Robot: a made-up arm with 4 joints.
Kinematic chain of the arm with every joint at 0, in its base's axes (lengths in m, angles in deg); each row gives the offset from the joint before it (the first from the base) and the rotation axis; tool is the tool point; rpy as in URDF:
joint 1: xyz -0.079 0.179 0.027 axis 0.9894 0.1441 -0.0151
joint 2: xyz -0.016 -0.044 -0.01 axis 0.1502 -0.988 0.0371
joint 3: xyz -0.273 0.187 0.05 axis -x
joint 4: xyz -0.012 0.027 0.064 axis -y
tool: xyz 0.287 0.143 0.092 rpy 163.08 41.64 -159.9
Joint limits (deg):
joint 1: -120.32..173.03
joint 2: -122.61..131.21
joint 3: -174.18..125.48
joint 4: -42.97..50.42
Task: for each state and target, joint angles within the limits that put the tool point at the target. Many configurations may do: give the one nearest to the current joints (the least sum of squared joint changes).
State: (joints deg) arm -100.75 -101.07 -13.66 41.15
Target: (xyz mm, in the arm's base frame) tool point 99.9 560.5 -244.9
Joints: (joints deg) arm -87.45 -52.95 -8.65 50.42
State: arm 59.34 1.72 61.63 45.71
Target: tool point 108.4 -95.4 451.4
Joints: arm 91.73 -44.93 18.33 49.89
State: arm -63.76 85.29 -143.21 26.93
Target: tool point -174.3 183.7 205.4
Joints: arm -117.97 70.64 -121.30 24.73
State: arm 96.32 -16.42 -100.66 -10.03
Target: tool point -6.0 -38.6 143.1
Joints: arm 99.29 -7.43 -90.36 -32.00
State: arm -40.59 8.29 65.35 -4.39
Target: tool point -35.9 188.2 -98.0
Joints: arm -37.61 29.45 101.48 -36.82
